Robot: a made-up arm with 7 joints. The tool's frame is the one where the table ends. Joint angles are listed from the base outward.
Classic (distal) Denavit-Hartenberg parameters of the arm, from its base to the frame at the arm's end. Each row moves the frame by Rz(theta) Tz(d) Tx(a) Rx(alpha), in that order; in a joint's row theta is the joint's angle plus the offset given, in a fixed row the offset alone. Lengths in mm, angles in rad.
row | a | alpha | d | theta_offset
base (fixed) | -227.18 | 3.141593 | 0 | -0.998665
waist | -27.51 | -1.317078 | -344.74 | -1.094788
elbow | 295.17 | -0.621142 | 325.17 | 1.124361
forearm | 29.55 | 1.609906 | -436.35 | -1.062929
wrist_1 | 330 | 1.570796 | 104.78 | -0.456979
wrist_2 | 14 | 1.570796 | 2 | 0
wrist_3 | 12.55 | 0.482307 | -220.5 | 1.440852
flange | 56.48 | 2.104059 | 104 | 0.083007
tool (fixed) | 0 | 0 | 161.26 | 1.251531
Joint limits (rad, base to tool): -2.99..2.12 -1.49..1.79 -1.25..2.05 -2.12..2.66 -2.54..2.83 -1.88..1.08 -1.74..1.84
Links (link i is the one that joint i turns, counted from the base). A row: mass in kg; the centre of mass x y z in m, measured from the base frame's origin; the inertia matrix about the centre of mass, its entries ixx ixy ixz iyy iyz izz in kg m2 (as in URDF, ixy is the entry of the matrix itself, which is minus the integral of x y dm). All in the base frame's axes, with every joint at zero. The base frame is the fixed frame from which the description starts. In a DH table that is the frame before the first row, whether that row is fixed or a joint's. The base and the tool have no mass.
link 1: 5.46; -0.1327 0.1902 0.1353; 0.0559 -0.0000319 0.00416 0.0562 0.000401 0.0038
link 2: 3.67; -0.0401 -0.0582 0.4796; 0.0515 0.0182 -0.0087 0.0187 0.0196 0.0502
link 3: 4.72; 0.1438 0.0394 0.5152; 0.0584 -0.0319 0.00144 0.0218 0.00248 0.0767
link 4: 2.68; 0.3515 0.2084 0.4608; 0.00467 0 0.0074 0.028 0 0.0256
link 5: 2.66; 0.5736 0.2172 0.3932; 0.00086 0 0 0.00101 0 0.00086
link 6: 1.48; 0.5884 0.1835 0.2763; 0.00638 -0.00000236 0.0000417 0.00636 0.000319 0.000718
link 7: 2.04; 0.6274 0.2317 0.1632; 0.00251 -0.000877 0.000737 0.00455 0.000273 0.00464
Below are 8 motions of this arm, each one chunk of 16 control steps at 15 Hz.
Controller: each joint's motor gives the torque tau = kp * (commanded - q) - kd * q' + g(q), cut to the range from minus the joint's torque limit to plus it. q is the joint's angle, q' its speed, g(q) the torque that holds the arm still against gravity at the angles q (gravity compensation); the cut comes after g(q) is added. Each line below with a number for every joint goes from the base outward.
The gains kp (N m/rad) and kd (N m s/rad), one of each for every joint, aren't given. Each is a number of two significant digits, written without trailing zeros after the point. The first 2 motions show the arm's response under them.
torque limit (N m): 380 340 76 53 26 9.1 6.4
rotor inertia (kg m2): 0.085 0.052 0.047 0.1 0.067 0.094 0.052
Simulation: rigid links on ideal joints. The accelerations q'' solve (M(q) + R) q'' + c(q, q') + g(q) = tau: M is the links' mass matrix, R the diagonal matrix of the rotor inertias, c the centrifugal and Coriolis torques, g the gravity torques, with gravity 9.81 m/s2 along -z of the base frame. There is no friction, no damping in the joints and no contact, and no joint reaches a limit. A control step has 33 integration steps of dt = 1/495 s. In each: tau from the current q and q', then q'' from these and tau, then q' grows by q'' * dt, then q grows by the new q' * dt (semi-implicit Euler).
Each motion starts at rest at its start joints. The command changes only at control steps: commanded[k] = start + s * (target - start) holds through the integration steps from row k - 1 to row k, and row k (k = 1, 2, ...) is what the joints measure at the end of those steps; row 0 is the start. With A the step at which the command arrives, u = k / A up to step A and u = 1 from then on. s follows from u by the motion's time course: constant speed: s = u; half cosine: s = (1 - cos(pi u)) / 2; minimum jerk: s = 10 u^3 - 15 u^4 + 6 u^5; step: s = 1 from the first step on.
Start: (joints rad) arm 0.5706 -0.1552 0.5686 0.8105 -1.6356 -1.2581 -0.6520
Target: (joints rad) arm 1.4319 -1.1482 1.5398 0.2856 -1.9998 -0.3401 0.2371
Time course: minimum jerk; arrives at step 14
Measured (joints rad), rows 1 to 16:
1: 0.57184 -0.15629 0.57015 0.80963 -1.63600 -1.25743 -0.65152
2: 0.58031 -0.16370 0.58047 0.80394 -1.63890 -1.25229 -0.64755
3: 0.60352 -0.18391 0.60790 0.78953 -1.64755 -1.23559 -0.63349
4: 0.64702 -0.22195 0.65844 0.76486 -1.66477 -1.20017 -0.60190
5: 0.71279 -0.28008 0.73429 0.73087 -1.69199 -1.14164 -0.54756
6: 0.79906 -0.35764 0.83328 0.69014 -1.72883 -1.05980 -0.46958
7: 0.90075 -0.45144 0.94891 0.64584 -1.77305 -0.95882 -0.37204
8: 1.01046 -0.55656 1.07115 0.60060 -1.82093 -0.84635 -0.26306
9: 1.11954 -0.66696 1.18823 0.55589 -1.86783 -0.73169 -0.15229
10: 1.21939 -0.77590 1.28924 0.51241 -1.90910 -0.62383 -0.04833
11: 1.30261 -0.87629 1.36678 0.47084 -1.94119 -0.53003 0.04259
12: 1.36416 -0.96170 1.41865 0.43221 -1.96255 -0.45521 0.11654
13: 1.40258 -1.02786 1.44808 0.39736 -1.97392 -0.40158 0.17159
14: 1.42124 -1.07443 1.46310 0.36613 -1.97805 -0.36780 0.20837
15: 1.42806 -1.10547 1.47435 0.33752 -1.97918 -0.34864 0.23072
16: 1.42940 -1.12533 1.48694 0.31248 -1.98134 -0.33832 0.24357
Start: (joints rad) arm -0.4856 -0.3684 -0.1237 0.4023 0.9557 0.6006 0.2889
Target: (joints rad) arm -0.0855 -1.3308 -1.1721 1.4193 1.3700 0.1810 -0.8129
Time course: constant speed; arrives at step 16
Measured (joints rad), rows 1 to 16:
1: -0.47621 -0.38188 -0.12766 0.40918 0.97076 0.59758 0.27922
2: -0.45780 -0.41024 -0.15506 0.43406 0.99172 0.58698 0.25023
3: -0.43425 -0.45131 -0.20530 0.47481 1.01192 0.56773 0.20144
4: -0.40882 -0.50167 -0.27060 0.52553 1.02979 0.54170 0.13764
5: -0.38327 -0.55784 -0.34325 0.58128 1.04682 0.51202 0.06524
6: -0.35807 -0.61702 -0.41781 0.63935 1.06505 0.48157 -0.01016
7: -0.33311 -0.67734 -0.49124 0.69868 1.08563 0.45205 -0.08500
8: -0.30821 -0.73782 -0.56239 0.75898 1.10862 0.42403 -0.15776
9: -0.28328 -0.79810 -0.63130 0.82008 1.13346 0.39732 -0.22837
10: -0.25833 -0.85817 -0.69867 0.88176 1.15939 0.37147 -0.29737
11: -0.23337 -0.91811 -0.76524 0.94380 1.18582 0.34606 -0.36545
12: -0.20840 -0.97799 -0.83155 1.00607 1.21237 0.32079 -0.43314
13: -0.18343 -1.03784 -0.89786 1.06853 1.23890 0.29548 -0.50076
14: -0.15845 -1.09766 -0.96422 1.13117 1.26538 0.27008 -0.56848
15: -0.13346 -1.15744 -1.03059 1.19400 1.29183 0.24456 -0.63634
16: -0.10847 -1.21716 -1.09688 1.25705 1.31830 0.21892 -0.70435
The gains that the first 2 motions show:
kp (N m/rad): 970 670 130 82 52 19 10
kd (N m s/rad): 93 110 15 16 6.2 2.5 1.4
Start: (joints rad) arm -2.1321 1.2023 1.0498 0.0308 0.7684 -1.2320 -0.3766
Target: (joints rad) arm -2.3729 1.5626 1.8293 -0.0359 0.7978 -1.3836 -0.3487
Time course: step
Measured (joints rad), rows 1 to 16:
1: -2.26920 1.26549 1.19813 -0.03950 0.79329 -1.26407 -0.36614
2: -2.32861 1.34589 1.44005 -0.07263 0.77280 -1.29591 -0.33323
3: -2.34794 1.42919 1.64115 -0.05340 0.73679 -1.31525 -0.30006
4: -2.35428 1.49576 1.77817 -0.01665 0.72030 -1.33104 -0.28511
5: -2.35724 1.53911 1.85573 0.01118 0.72613 -1.34768 -0.29028
6: -2.36021 1.56206 1.88595 0.02254 0.74364 -1.36312 -0.30631
7: -2.36389 1.57093 1.88489 0.02064 0.76268 -1.37458 -0.32362
8: -2.36772 1.57184 1.86893 0.01152 0.77800 -1.38136 -0.33702
9: -2.37086 1.56927 1.85048 0.00000 0.78843 -1.38446 -0.34535
10: -2.37285 1.56598 1.83615 -0.01106 0.79467 -1.38535 -0.34953
11: -2.37373 1.56334 1.82778 -0.02018 0.79785 -1.38520 -0.35102
12: -2.37385 1.56176 1.82444 -0.02688 0.79903 -1.38471 -0.35102
13: -2.37361 1.56114 1.82429 -0.03125 0.79911 -1.38421 -0.35040
14: -2.37328 1.56115 1.82559 -0.03378 0.79872 -1.38383 -0.34966
15: -2.37301 1.56147 1.82717 -0.03503 0.79825 -1.38360 -0.34906
16: -2.37285 1.56185 1.82844 -0.03554 0.79790 -1.38349 -0.34868

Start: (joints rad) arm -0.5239 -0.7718 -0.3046 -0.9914 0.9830 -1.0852 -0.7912
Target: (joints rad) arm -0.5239 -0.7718 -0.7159 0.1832 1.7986 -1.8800 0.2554
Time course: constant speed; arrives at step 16
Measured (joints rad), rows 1 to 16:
1: -0.52473 -0.77171 -0.31749 -0.97595 0.99901 -1.09671 -0.77252
2: -0.52533 -0.77190 -0.33687 -0.94369 1.03177 -1.12466 -0.73267
3: -0.52540 -0.77199 -0.35856 -0.89799 1.07434 -1.16431 -0.68060
4: -0.52511 -0.77193 -0.38119 -0.84255 1.12200 -1.21042 -0.62255
5: -0.52471 -0.77180 -0.40447 -0.78054 1.17201 -1.25948 -0.56159
6: -0.52434 -0.77166 -0.42834 -0.71432 1.22295 -1.30957 -0.49899
7: -0.52407 -0.77156 -0.45276 -0.64546 1.27413 -1.35980 -0.43532
8: -0.52390 -0.77151 -0.47762 -0.57498 1.32528 -1.40988 -0.37090
9: -0.52380 -0.77151 -0.50281 -0.50349 1.37635 -1.45976 -0.30600
10: -0.52375 -0.77154 -0.52822 -0.43135 1.42736 -1.50951 -0.24080
11: -0.52372 -0.77158 -0.55376 -0.35878 1.47833 -1.55917 -0.17545
12: -0.52371 -0.77164 -0.57939 -0.28595 1.52931 -1.60881 -0.11005
13: -0.52370 -0.77169 -0.60506 -0.21293 1.58029 -1.65844 -0.04464
14: -0.52370 -0.77175 -0.63075 -0.13979 1.63129 -1.70808 0.02075
15: -0.52371 -0.77180 -0.65647 -0.06658 1.68230 -1.75774 0.08613
16: -0.52371 -0.77186 -0.68220 0.00667 1.73332 -1.80740 0.15149

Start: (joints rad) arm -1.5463 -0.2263 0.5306 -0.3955 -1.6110 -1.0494 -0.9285
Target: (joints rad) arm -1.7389 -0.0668 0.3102 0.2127 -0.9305 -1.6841 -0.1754
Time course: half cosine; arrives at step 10
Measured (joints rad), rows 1 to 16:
1: -1.54867 -0.22505 0.52823 -0.39197 -1.60510 -1.05305 -0.92330
2: -1.55705 -0.22058 0.52014 -0.37890 -1.58279 -1.06896 -0.90248
3: -1.57275 -0.21194 0.50520 -0.35263 -1.53826 -1.10441 -0.85871
4: -1.59508 -0.19898 0.48372 -0.31186 -1.47176 -1.16129 -0.79064
5: -1.62200 -0.18225 0.45712 -0.25733 -1.38779 -1.23658 -0.70193
6: -1.65075 -0.16289 0.42754 -0.19163 -1.29362 -1.32399 -0.59985
7: -1.67834 -0.14243 0.39747 -0.11899 -1.19784 -1.41545 -0.49388
8: -1.70196 -0.12268 0.36946 -0.04491 -1.10925 -1.50233 -0.39435
9: -1.71933 -0.10550 0.34584 0.02438 -1.03599 -1.57643 -0.31111
10: -1.72889 -0.09257 0.32862 0.08255 -0.98490 -1.63068 -0.25237
11: -1.73226 -0.08380 0.31775 0.12783 -0.95540 -1.66316 -0.21823
12: -1.73300 -0.07772 0.31173 0.16227 -0.94017 -1.67909 -0.20034
13: -1.73313 -0.07341 0.30931 0.18723 -0.93310 -1.68549 -0.19080
14: -1.73346 -0.07034 0.30922 0.20396 -0.93051 -1.68717 -0.18513
15: -1.73417 -0.06823 0.31029 0.21395 -0.93019 -1.68681 -0.18125
16: -1.73515 -0.06687 0.31165 0.21884 -0.93080 -1.68578 -0.17837

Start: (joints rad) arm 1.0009 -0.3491 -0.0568 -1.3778 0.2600 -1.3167 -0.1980
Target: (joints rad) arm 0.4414 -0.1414 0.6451 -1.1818 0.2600 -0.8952 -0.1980
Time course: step
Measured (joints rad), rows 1 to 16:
1: 0.76151 -0.27971 0.26398 -1.29897 0.34396 -1.21513 -0.22196
2: 0.58537 -0.23840 0.46494 -1.23220 0.31616 -1.09895 -0.26507
3: 0.49632 -0.20500 0.55584 -1.20805 0.25653 -1.00205 -0.24874
4: 0.45664 -0.18243 0.59788 -1.20083 0.22445 -0.93763 -0.21291
5: 0.44235 -0.16800 0.61850 -1.19787 0.22026 -0.90404 -0.18854
6: 0.43930 -0.15852 0.63017 -1.19442 0.22992 -0.89154 -0.18103
7: 0.44006 -0.15199 0.63777 -1.18978 0.24215 -0.89014 -0.18434
8: 0.44142 -0.14744 0.64284 -1.18488 0.25168 -0.89282 -0.19134
9: 0.44232 -0.14438 0.64592 -1.18086 0.25746 -0.89581 -0.19755
10: 0.44262 -0.14250 0.64739 -1.17829 0.26026 -0.89765 -0.20128
11: 0.44252 -0.14149 0.64771 -1.17721 0.26118 -0.89819 -0.20260
12: 0.44223 -0.14107 0.64735 -1.17729 0.26116 -0.89786 -0.20228
13: 0.44190 -0.14101 0.64669 -1.17805 0.26078 -0.89711 -0.20118
14: 0.44163 -0.14111 0.64602 -1.17908 0.26038 -0.89631 -0.19992
15: 0.44144 -0.14126 0.64547 -1.18009 0.26008 -0.89566 -0.19885
16: 0.44133 -0.14138 0.64511 -1.18090 0.25990 -0.89522 -0.19813

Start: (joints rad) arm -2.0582 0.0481 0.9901 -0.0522 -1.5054 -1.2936 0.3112
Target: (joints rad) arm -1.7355 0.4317 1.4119 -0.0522 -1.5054 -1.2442 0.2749
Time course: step
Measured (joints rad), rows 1 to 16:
1: -1.92357 0.11584 1.07639 -0.23933 -1.44936 -1.29025 0.29175
2: -1.82473 0.20269 1.17235 -0.27665 -1.43306 -1.25849 0.29658
3: -1.76992 0.27974 1.24870 -0.20311 -1.43666 -1.24557 0.28763
4: -1.74315 0.34305 1.31157 -0.10509 -1.44962 -1.25347 0.26031
5: -1.73279 0.39028 1.36634 -0.02221 -1.47164 -1.26524 0.23592
6: -1.73045 0.42206 1.41134 0.03140 -1.49704 -1.27014 0.22745
7: -1.73126 0.44072 1.44274 0.05576 -1.51864 -1.26700 0.23381
8: -1.73285 0.44935 1.45868 0.05736 -1.53182 -1.25957 0.24733
9: -1.73424 0.45107 1.46059 0.04450 -1.53556 -1.25188 0.26085
10: -1.73512 0.44858 1.45246 0.02462 -1.53173 -1.24626 0.27055
11: -1.73553 0.44404 1.43925 0.00319 -1.52361 -1.24326 0.27566
12: -1.73563 0.43904 1.42542 -0.01644 -1.51447 -1.24235 0.27724
13: -1.73558 0.43460 1.41404 -0.03259 -1.50668 -1.24260 0.27686
14: -1.73551 0.43127 1.40653 -0.04471 -1.50144 -1.24322 0.27590
15: -1.73549 0.42922 1.40296 -0.05291 -1.49894 -1.24370 0.27516
16: -1.73552 0.42831 1.40253 -0.05770 -1.49866 -1.24389 0.27492

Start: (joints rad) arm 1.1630 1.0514 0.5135 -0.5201 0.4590 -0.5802 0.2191
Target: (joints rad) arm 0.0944 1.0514 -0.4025 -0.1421 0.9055 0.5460 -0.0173
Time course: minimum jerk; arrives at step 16
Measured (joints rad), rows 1 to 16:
1: 1.16189 1.05155 0.51291 -0.51951 0.45939 -0.57979 0.21861
2: 1.15431 1.05246 0.50874 -0.51568 0.46203 -0.57637 0.21546
3: 1.13348 1.05444 0.49636 -0.50615 0.46924 -0.56435 0.20761
4: 1.09413 1.05726 0.47098 -0.48978 0.48287 -0.53716 0.19441
5: 1.03372 1.06025 0.42887 -0.46660 0.50399 -0.48959 0.17638
6: 0.95259 1.06258 0.36827 -0.43733 0.53260 -0.41926 0.15463
7: 0.85364 1.06351 0.28979 -0.40323 0.56764 -0.32698 0.13061
8: 0.74171 1.06249 0.19630 -0.36624 0.60730 -0.21643 0.10589
9: 0.62297 1.05940 0.09254 -0.32890 0.64964 -0.09345 0.08216
10: 0.50429 1.05455 -0.01553 -0.29415 0.69310 0.03473 0.06086
11: 0.39267 1.04872 -0.12127 -0.26462 0.73658 0.16033 0.04305
12: 0.29459 1.04300 -0.21793 -0.24190 0.77895 0.27583 0.02932
13: 0.21525 1.03844 -0.29921 -0.22601 0.81839 0.37470 0.01979
14: 0.15772 1.03578 -0.36029 -0.21552 0.85231 0.45213 0.01403
15: 0.12202 1.03520 -0.39901 -0.20797 0.87810 0.50580 0.01089
16: 0.10424 1.03650 -0.41712 -0.20044 0.89458 0.53688 0.00845

